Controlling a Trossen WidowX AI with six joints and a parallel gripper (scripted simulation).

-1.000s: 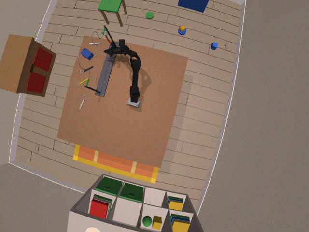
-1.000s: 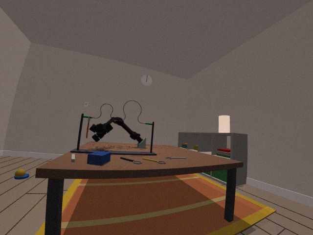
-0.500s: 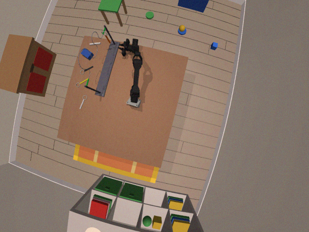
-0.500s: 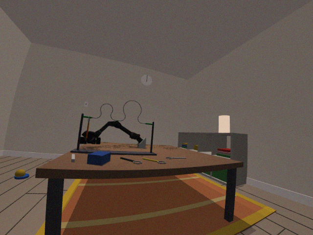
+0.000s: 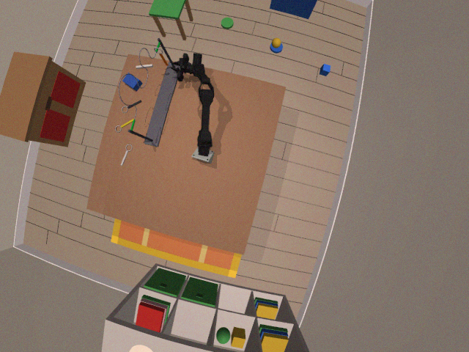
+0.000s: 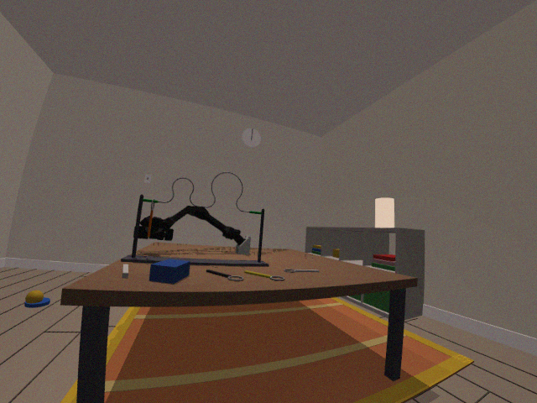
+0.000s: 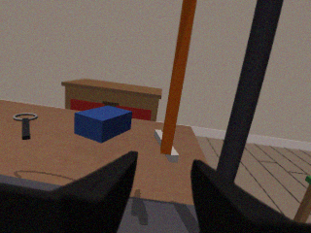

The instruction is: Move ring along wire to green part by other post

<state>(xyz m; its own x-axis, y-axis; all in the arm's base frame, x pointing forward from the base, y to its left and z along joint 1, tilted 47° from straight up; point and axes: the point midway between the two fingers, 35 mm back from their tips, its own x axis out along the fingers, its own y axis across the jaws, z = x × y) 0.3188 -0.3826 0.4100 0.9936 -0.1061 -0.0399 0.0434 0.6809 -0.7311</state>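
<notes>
My gripper tip is now 90 mm below the ring with orange handle and 40 mm short of it. Also, from my gripper tip: white block: 280 mm ahead, 110 mm below, 30 mm to the right; then black-handled ring: 320 mm ahead, 310 mm to the left, 110 mm below; then blue box: 330 mm ahead, 110 mm to the left, 90 mm below.
</notes>
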